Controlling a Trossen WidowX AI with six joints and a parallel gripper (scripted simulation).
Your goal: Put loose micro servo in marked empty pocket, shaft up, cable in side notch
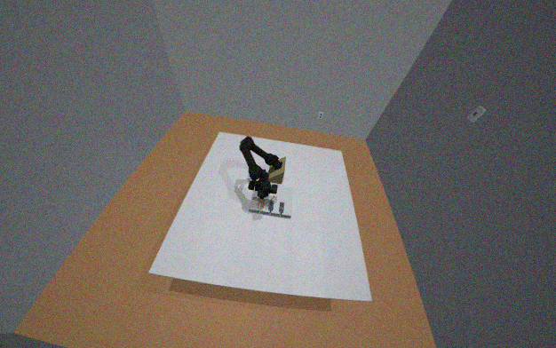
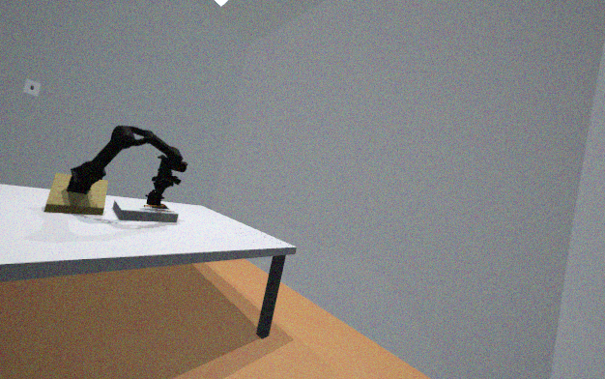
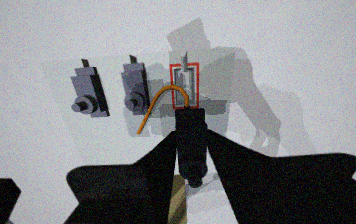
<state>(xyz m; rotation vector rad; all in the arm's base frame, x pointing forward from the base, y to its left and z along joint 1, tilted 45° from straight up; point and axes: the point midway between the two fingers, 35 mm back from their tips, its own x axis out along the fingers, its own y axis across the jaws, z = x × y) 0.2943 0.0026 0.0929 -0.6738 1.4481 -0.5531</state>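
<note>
Right now my gripper tip is 7 cm past the deck, 7 cm to the right of it and 10 cm above it.
</note>
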